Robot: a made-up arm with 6 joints. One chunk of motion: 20 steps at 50 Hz.
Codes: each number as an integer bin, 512 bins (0 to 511) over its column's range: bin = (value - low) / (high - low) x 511, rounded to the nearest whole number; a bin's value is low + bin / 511 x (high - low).
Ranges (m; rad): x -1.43..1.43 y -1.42..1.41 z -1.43..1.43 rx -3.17..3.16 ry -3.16..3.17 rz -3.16..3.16
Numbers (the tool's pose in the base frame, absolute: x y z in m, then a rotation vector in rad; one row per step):
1: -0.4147 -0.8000 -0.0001 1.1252 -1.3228 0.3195
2: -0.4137 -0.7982 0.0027 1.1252 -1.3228 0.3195
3: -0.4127 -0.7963 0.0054 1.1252 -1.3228 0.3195
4: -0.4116 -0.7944 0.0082 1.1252 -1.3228 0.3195
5: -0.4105 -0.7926 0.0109 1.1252 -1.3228 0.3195
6: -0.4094 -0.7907 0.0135 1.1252 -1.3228 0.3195
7: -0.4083 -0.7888 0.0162 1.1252 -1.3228 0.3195
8: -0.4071 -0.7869 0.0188 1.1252 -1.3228 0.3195
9: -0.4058 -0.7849 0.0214 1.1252 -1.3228 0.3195
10: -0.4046 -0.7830 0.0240 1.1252 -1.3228 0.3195
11: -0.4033 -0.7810 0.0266 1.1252 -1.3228 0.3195
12: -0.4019 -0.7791 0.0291 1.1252 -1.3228 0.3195
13: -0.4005 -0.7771 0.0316 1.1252 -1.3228 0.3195
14: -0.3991 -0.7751 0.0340 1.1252 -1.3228 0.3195
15: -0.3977 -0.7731 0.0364 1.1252 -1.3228 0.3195
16: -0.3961 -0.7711 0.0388 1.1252 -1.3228 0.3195
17: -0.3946 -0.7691 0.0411 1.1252 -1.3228 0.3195
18: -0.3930 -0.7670 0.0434 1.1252 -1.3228 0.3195
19: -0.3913 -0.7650 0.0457 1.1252 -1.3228 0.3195
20: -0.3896 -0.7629 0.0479 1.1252 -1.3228 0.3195
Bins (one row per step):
1: 181 112 255 347 148 281
2: 182 112 256 347 148 281
3: 182 113 256 347 148 281
4: 182 113 257 347 148 281
5: 182 113 257 347 148 281
6: 182 114 258 347 148 281
7: 183 114 258 347 148 281
8: 183 114 259 347 148 281
9: 183 115 259 347 148 281
10: 183 115 260 347 148 281
11: 183 115 260 347 148 281
12: 184 116 261 347 148 281
13: 184 116 261 347 148 281
14: 184 116 262 347 148 281
15: 184 117 262 347 148 281
16: 185 117 262 347 148 281
17: 185 118 263 347 148 281
18: 185 118 263 347 148 281
19: 186 118 264 347 148 281
20: 186 119 264 347 148 281

